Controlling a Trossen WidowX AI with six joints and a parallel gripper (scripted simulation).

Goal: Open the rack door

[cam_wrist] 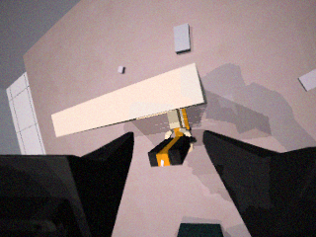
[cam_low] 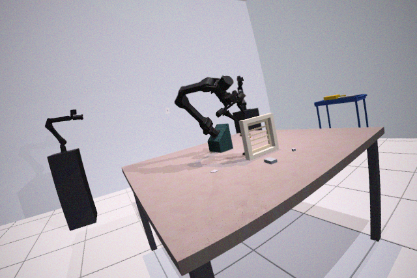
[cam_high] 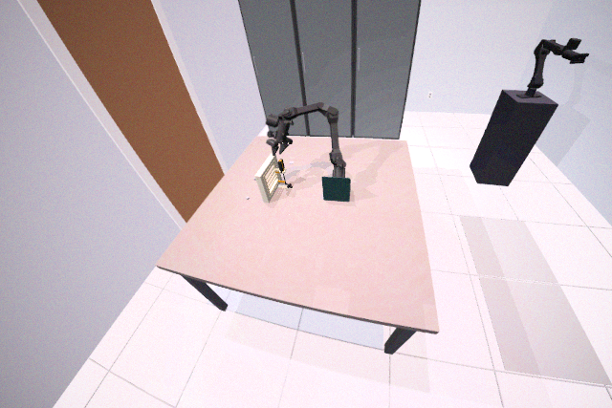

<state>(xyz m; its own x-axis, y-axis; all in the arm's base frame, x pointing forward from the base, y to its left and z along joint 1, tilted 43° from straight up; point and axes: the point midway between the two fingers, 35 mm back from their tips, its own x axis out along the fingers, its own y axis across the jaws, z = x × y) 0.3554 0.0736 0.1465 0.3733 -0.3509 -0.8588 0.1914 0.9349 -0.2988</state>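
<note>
Right now the orange handle is 100 mm below my gripper tip, 30 mm behind it and 20 mm to the left of it. Also, from my gripper tip: grey block 220 mm below, 190 mm ahead, 10 mm to the right.
</note>
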